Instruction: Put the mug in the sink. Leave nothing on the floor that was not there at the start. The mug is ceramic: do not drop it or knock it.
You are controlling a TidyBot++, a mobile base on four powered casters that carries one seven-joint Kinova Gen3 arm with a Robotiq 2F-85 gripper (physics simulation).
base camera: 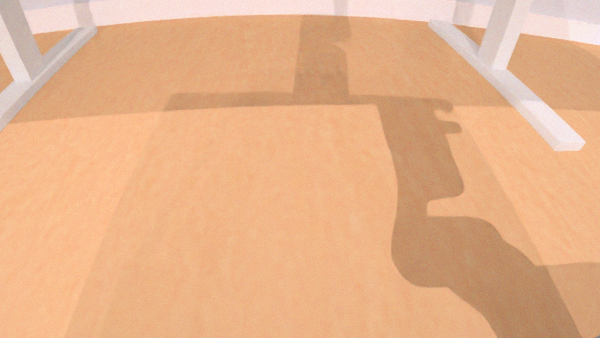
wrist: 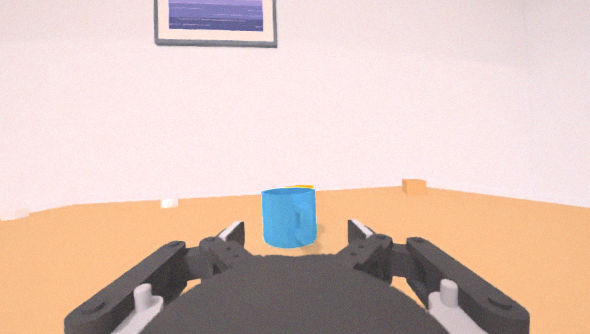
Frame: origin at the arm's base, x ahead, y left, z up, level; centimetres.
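Seen in the pictures: gripper, fingertip midpoint: (wrist: pixel 296 232).
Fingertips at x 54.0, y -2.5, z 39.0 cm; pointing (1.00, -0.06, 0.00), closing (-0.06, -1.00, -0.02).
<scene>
Pixels of each thing's top centre, then the offset from my fingertips to it. Level surfaces: height alone.
- blue mug, top centre: (wrist: pixel 291 191) dz +1.3, dx +14.4, dy -0.2 cm
- wooden table top, surface height: dz -6.7 cm
- yellow thing, top centre: (wrist: pixel 299 186) dz -2.2, dx +52.3, dy -4.3 cm
- orange block, top centre: (wrist: pixel 413 180) dz -1.7, dx +51.4, dy -47.8 cm
- small white block, top centre: (wrist: pixel 169 199) dz -4.3, dx +49.6, dy +40.8 cm
- floor, surface height: dz -78.7 cm
A blue mug (wrist: pixel 288 218) stands upright on the wooden table top (wrist: pixel 125 250) in the wrist view, with its handle on the side facing the camera, a little to the right. My gripper (wrist: pixel 296 232) is open and empty. Its two fingertips show to the left and right of the mug in the picture; the mug stands beyond them, apart from both. The mug does not show in the base camera view, and the sink shows in neither view.
Behind the mug a yellow thing (wrist: pixel 302 186) is mostly hidden. An orange block (wrist: pixel 414 186) and a small white block (wrist: pixel 169 203) are farther back. A framed picture (wrist: pixel 216 42) hangs on the wall. White table legs (base camera: pixel 505 40) (base camera: pixel 22 50) stand on the floor (base camera: pixel 250 210).
</scene>
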